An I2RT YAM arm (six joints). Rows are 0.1 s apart.
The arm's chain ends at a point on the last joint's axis. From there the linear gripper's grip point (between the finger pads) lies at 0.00 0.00 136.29 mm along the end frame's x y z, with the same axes.
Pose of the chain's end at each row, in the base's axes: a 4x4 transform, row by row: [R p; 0 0 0 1], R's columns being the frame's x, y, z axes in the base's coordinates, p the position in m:
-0.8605, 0.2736, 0.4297, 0.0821; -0.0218, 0.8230, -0.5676, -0.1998; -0.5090, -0.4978, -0.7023, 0.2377; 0, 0, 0, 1
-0.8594, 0.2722, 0.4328, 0.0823; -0.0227, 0.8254, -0.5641, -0.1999; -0.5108, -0.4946, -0.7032, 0.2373; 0, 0, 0, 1
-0.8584, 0.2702, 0.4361, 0.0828; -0.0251, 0.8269, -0.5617, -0.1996; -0.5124, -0.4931, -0.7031, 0.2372; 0, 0, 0, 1
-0.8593, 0.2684, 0.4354, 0.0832; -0.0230, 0.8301, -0.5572, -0.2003; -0.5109, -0.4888, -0.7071, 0.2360; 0, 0, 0, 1
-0.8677, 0.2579, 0.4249, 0.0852; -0.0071, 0.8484, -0.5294, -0.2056; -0.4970, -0.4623, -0.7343, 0.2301; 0, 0, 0, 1
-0.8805, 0.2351, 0.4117, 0.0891; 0.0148, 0.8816, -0.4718, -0.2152; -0.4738, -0.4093, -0.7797, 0.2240; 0, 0, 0, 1
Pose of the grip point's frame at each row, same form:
-0.8605, 0.2736, 0.4297, 0.1407; -0.0218, 0.8230, -0.5676, -0.2772; -0.5090, -0.4978, -0.7023, 0.1420; 0, 0, 0, 1
-0.8594, 0.2722, 0.4328, 0.1413; -0.0227, 0.8254, -0.5641, -0.2768; -0.5108, -0.4946, -0.7032, 0.1415; 0, 0, 0, 1
-0.8584, 0.2702, 0.4361, 0.1422; -0.0251, 0.8269, -0.5617, -0.2762; -0.5124, -0.4931, -0.7031, 0.1414; 0, 0, 0, 1
-0.8593, 0.2684, 0.4354, 0.1425; -0.0230, 0.8301, -0.5572, -0.2762; -0.5109, -0.4888, -0.7071, 0.1396; 0, 0, 0, 1
-0.8677, 0.2579, 0.4249, 0.1431; -0.0071, 0.8484, -0.5294, -0.2778; -0.4970, -0.4623, -0.7343, 0.1300; 0, 0, 0, 1
-0.8805, 0.2351, 0.4117, 0.1452; 0.0148, 0.8816, -0.4718, -0.2795; -0.4738, -0.4093, -0.7797, 0.1177; 0, 0, 0, 1

